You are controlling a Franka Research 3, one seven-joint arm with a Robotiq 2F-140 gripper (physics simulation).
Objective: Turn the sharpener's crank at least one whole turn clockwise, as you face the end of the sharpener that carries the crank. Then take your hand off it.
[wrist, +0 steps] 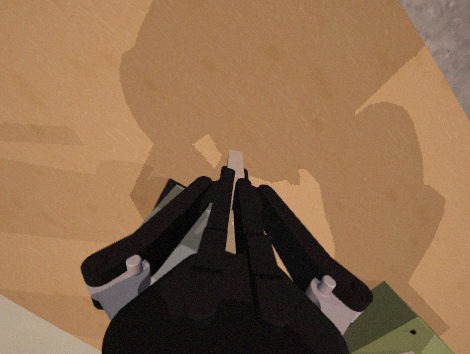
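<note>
My gripper [233,161] is shut, with its pale fingertips together and nothing between them. It points at the wooden table in the middle of the wrist view. The grey sharpener [177,258] shows in part behind and below the left finger linkage, left of the fingertips. A dark edge shows at its upper left end. The fingers and the gripper body hide much of it. The crank cannot be made out in this view, and whether the gripper touches it cannot be told.
A green block-like object [387,316] with a small dark hole shows at the lower right. A pale surface [30,330] lies at the lower left. The wooden table [50,75] carries broad shadows. Its edge runs down the right side, with grey floor [445,40] beyond.
</note>
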